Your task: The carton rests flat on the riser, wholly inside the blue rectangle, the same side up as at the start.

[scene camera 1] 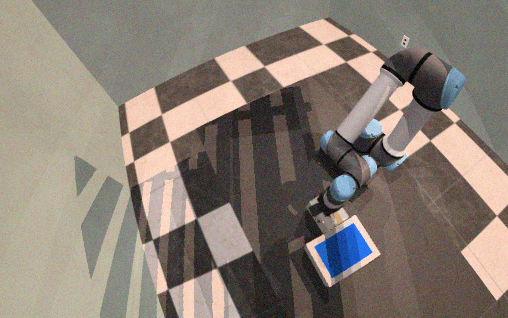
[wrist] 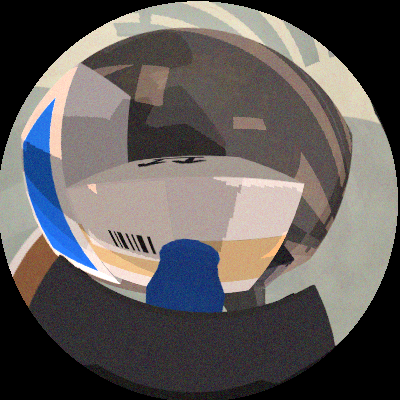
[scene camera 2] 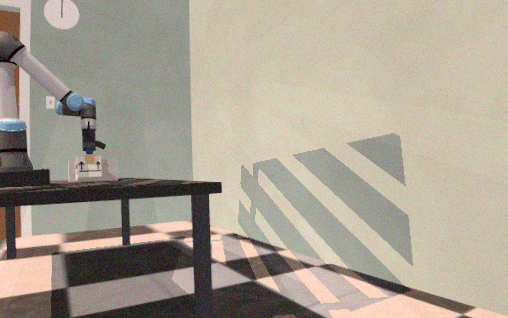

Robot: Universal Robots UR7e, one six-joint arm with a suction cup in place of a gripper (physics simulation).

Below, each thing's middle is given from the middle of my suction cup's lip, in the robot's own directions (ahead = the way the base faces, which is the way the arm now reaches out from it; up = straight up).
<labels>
Now: suction cup 1 cm past the carton [wrist: 243, 209], 1 cm to the right of it and 7 cm above it. Also, from my suction cup: riser [scene camera 1: 338, 253]: 4 cm ahead, 19 cm to the left, 9 cm below.
</labels>
